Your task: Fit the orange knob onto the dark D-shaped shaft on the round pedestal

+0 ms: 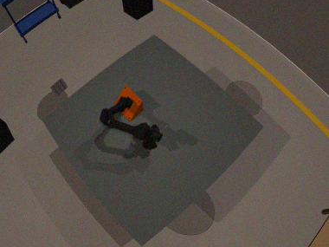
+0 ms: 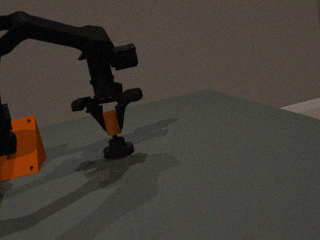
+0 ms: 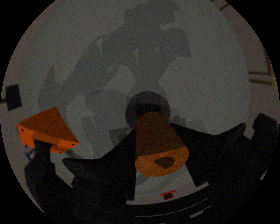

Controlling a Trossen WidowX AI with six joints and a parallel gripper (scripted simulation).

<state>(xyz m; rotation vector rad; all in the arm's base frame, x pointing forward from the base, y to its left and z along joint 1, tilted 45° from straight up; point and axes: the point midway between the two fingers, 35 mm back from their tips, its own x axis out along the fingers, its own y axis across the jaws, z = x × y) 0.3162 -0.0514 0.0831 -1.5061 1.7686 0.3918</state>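
My gripper tip is 20 mm below the knob. Also, from my gripper tip: dark pedestal: 40 mm below.
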